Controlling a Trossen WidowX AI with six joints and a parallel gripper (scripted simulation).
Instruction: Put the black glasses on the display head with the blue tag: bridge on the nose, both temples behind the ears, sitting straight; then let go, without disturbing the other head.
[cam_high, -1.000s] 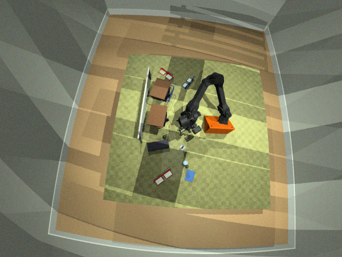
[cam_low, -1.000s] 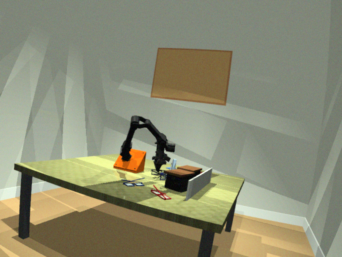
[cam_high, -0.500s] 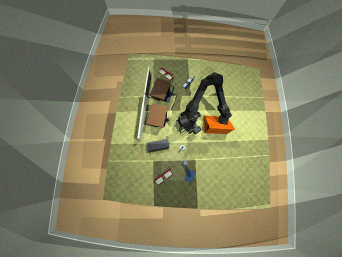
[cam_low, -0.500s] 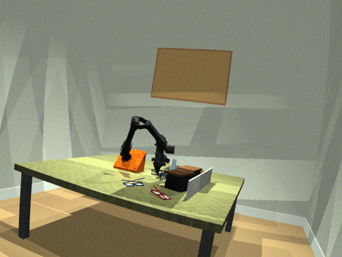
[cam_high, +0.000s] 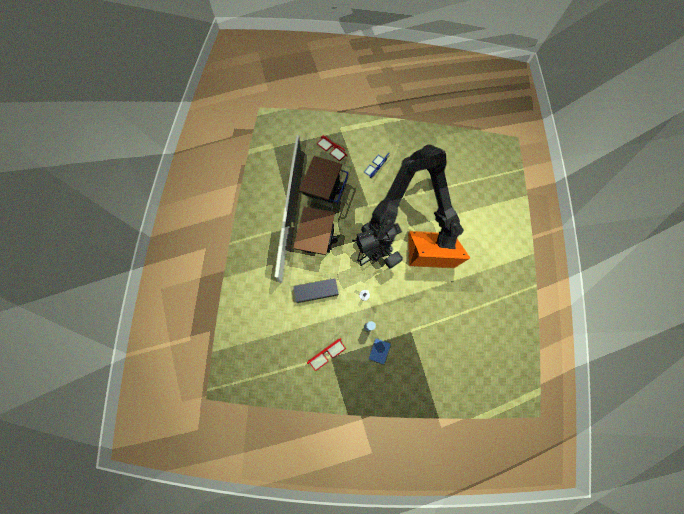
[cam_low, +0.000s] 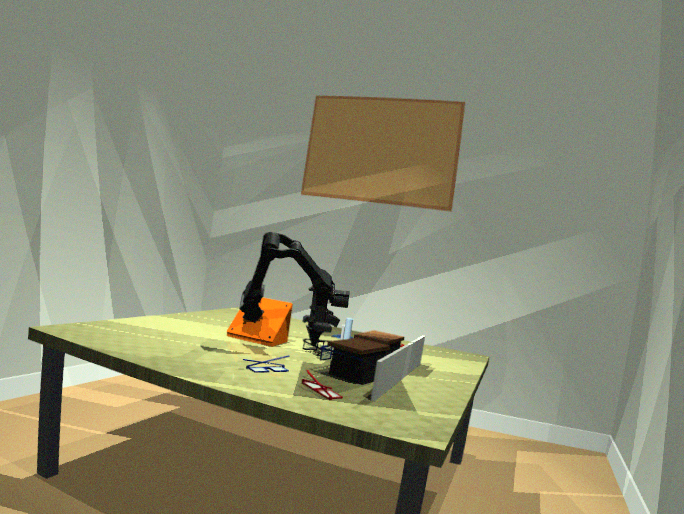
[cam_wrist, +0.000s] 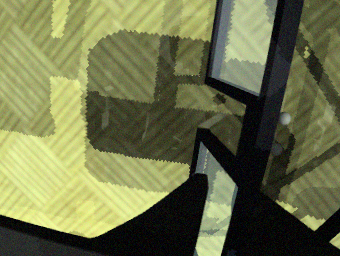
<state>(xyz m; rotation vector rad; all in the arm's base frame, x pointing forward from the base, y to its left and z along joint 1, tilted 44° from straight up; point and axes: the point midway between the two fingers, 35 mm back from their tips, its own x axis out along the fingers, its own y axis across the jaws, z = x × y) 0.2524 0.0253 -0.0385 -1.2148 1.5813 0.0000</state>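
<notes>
The white post lies 30 mm ahead of my gripper tip, 180 mm to the left of it and 10 mm above it. From my gripper tip the other things lie so: black case: 210 mm ahead, 200 mm to the left; then white panel: 380 mm ahead, 110 mm to the right, 40 mm above; then blue card: 60 mm behind, 380 mm to the left, 10 mm below.
</notes>
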